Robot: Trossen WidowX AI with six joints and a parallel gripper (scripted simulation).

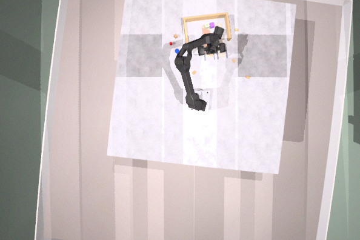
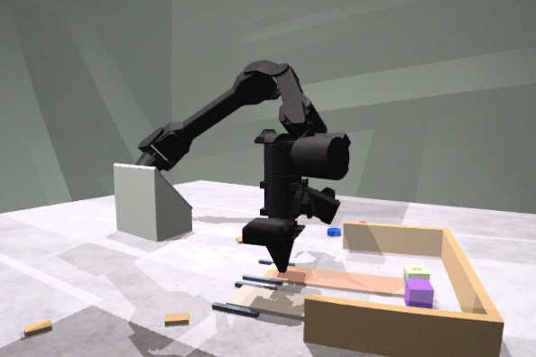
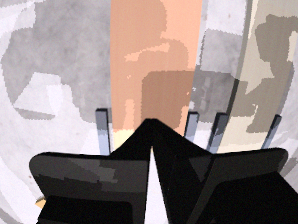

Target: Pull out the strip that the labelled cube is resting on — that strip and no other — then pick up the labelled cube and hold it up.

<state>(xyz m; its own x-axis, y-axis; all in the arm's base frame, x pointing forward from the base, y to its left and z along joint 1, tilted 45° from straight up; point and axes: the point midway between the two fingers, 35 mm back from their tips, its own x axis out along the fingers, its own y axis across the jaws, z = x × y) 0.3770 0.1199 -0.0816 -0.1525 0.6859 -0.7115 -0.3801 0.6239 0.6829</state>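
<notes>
The green cube marked w is 190 mm ahead of my gripper tip, 70 mm to the left of it and 20 mm above it. Also, from my gripper tip: blue disc (240 mm to the left, 50 mm behind); red piece (290 mm to the left, 10 mm behind, 10 mm above).
</notes>
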